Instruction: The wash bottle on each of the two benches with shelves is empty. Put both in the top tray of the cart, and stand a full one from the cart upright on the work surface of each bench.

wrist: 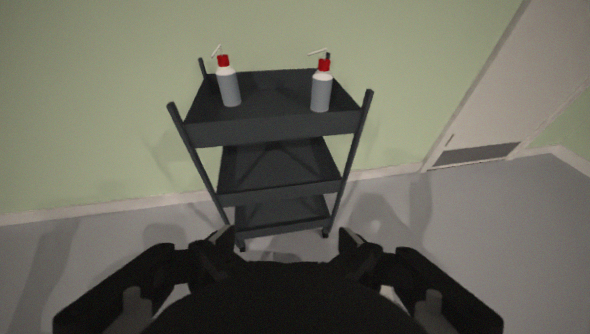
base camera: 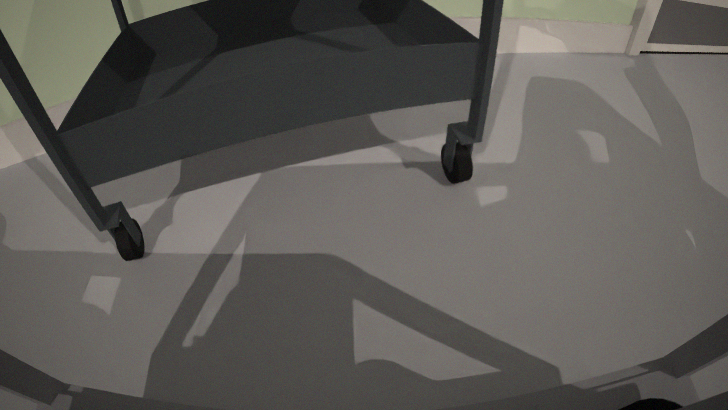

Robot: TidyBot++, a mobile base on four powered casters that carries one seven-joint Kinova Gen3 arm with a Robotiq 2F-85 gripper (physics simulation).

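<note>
The dark three-tray cart stands against the green wall. In the wrist view two wash bottles stand upright in its top tray. One bottle with a red cap and grey body is at the left. The other bottle, also red-capped and grey, is at the right, near the tray's front edge. The bottles stand apart. My gripper is open, with nothing between its fingers, in front of the cart and some distance from the bottles. The benches do not show in these views.
The cart's front casters rest on the grey floor. The middle tray and bottom tray hang between its posts. A pale door is in the wall to the right. Shadows fall across the floor.
</note>
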